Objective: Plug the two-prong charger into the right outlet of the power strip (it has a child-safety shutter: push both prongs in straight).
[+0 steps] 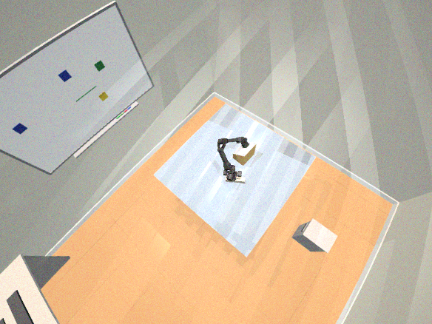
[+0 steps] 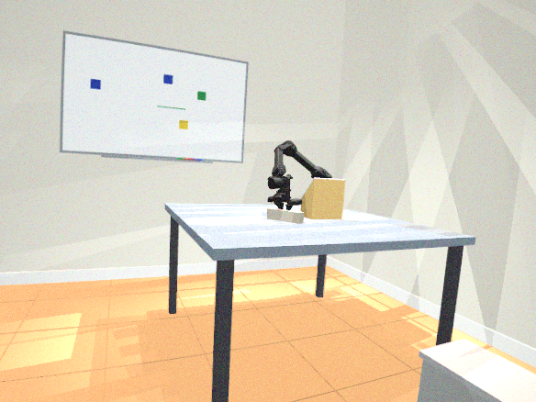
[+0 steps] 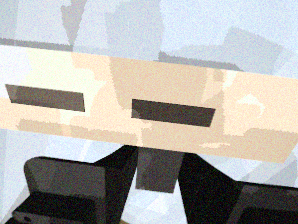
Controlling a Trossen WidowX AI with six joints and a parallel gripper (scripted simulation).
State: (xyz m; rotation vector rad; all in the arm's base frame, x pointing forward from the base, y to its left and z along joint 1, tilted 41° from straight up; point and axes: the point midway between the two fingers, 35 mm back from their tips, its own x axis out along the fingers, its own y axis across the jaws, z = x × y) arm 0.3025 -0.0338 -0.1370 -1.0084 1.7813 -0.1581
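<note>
The two-prong charger is 1 cm to the left of my gripper tip, 1 cm ahead of it and 1 cm above it.
</note>
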